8 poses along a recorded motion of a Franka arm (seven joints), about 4.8 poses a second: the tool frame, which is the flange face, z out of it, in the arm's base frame.
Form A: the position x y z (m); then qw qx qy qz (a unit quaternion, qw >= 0).
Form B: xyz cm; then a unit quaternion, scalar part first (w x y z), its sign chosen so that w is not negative. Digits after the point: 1 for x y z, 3 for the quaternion.
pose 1, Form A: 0.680 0.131 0.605 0.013 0.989 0.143 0.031
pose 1, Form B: 68.0 13.1 60.5 0.013 0.989 0.143 0.031
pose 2, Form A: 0.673 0.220 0.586 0.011 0.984 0.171 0.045
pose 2, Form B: 67.3 22.0 58.6 0.011 0.984 0.171 0.045
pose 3, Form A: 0.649 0.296 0.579 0.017 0.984 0.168 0.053
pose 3, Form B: 64.9 29.6 57.9 0.017 0.984 0.168 0.053
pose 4, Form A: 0.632 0.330 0.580 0.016 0.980 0.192 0.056
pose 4, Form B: 63.2 33.0 58.0 0.016 0.980 0.192 0.056
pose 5, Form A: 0.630 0.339 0.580 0.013 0.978 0.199 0.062
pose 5, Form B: 63.0 33.9 58.0 0.013 0.978 0.199 0.062
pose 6, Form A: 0.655 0.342 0.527 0.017 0.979 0.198 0.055
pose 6, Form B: 65.5 34.2 52.7 0.017 0.979 0.198 0.055
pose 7, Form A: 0.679 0.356 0.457 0.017 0.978 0.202 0.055
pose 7, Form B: 67.9 35.6 45.7 0.017 0.978 0.202 0.055
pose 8, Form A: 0.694 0.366 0.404 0.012 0.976 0.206 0.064
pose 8, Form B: 69.4 36.6 40.4 0.012 0.976 0.206 0.064
